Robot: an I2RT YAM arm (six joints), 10 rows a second.
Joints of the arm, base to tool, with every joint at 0 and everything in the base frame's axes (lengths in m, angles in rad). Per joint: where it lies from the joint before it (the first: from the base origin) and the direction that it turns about. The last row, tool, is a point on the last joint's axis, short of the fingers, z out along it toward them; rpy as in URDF.
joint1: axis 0 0 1 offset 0 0 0.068
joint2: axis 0 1 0 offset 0.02 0.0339 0.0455
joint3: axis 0 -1 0 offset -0.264 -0.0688 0
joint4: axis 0 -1 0 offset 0.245 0.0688 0.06
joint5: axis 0 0 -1 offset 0.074 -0.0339 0.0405
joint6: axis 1 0 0 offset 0.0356 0 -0.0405
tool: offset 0 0 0 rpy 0 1.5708 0
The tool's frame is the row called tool.
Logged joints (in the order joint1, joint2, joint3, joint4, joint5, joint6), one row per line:
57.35, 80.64, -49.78, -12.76, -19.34, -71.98
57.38, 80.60, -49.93, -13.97, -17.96, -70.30
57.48, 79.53, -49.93, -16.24, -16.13, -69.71
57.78, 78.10, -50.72, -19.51, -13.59, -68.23
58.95, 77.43, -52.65, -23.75, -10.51, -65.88
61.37, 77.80, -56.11, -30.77, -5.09, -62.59
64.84, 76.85, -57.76, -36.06, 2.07, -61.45
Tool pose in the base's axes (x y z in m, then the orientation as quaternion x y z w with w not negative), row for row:
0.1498, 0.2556, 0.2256, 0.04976, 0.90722, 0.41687, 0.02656
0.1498, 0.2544, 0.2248, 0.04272, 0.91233, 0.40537, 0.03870
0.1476, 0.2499, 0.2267, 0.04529, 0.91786, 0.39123, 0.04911
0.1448, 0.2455, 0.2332, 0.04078, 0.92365, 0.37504, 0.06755
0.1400, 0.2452, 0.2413, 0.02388, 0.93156, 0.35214, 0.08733
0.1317, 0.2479, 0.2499, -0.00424, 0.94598, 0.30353, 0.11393
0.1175, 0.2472, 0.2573, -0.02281, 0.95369, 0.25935, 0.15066
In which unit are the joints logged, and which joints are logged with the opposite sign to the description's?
The joints are logged in degrees. Opposite sign: joint3, joint6.
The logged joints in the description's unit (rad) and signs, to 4 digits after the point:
1.0009, 1.4074, 0.8688, -0.2227, -0.3375, 1.2563
1.0015, 1.4067, 0.8714, -0.2438, -0.3135, 1.2270
1.0032, 1.3881, 0.8714, -0.2834, -0.2815, 1.2167
1.0085, 1.3631, 0.8852, -0.3405, -0.2372, 1.1908
1.0289, 1.3514, 0.9189, -0.4145, -0.1834, 1.1498
1.0711, 1.3579, 0.9793, -0.5370, -0.0888, 1.0924
1.1317, 1.3413, 1.0081, -0.6294, 0.0361, 1.0725

